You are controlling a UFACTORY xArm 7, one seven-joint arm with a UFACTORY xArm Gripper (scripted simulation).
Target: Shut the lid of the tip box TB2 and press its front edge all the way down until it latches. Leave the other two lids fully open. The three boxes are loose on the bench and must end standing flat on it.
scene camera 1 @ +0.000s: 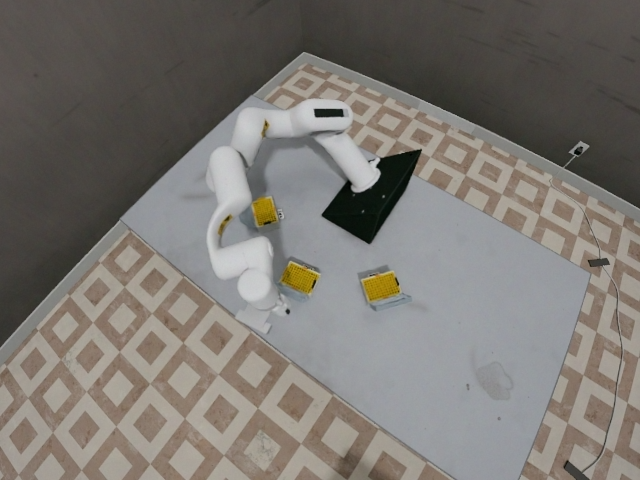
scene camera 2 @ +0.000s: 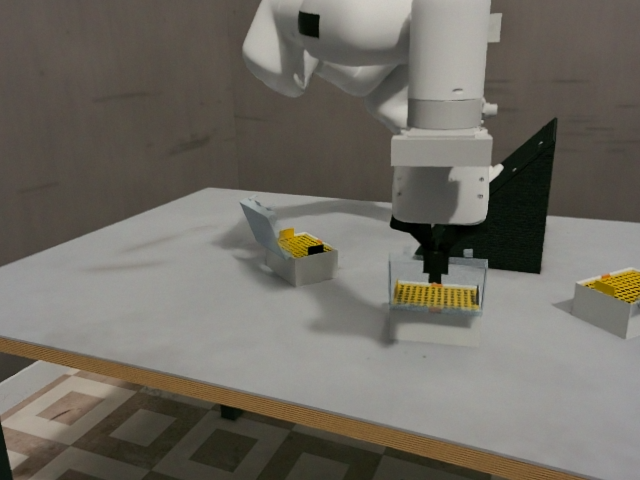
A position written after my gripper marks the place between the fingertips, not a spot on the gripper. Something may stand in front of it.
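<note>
There is my gripper (scene camera 2: pixel 435 280), and I can see a box (scene camera 2: pixel 306 270) as well.
</note>
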